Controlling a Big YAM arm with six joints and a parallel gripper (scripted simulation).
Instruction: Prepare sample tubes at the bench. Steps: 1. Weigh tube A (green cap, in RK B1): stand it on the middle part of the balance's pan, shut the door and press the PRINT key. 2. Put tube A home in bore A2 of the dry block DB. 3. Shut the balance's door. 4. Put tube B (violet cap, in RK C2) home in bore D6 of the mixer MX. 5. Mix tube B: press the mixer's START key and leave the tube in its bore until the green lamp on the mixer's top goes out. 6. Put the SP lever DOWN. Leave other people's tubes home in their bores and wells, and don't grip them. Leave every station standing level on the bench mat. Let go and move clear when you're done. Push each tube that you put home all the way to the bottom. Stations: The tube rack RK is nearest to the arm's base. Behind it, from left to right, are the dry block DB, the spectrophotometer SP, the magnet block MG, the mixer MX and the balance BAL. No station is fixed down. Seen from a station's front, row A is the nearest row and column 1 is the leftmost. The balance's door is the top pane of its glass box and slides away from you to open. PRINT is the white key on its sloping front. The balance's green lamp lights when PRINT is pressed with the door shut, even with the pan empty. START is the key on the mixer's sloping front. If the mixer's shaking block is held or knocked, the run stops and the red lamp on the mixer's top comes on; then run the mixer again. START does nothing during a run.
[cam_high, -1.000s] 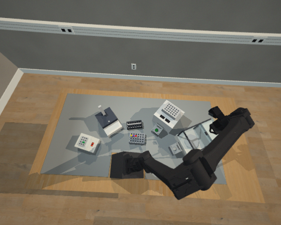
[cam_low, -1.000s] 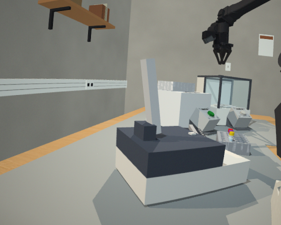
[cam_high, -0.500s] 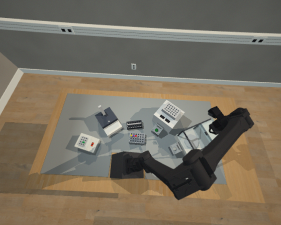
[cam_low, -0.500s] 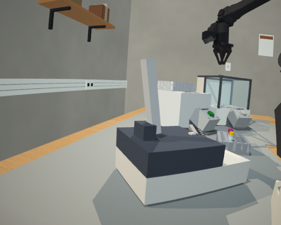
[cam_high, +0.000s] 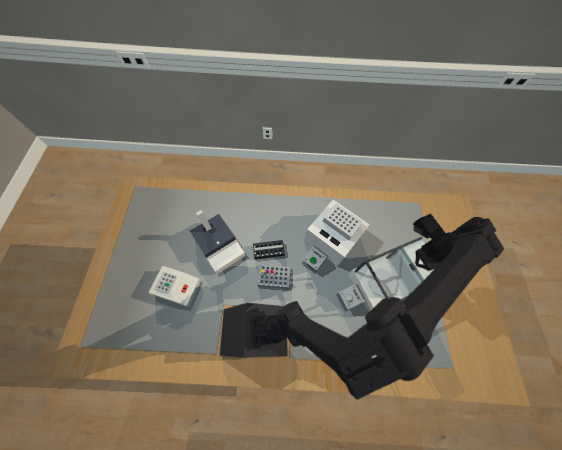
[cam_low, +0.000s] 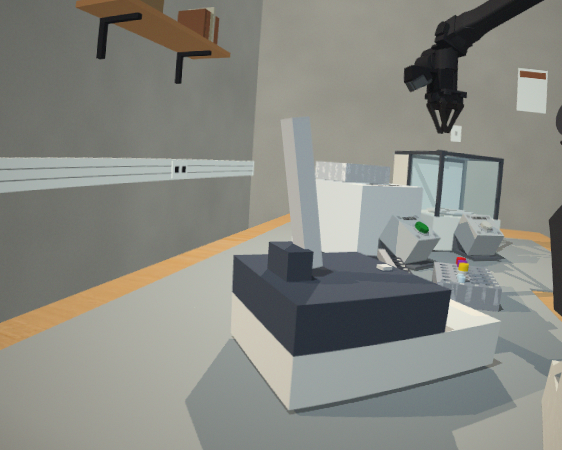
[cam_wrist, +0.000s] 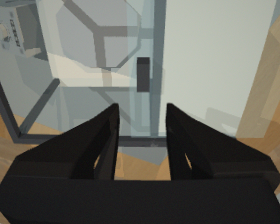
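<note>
The balance door is 6 cm below my hand, 3 cm to the right of it and 1 cm ahead of it. Also, from my hand: eight-sided pan 19 cm below, 6 cm to the left, 2 cm behind; then print key 20 cm to the left, 20 cm below, 6 cm behind; then mixer block 22 cm ahead, 19 cm to the left, 12 cm below.
</note>
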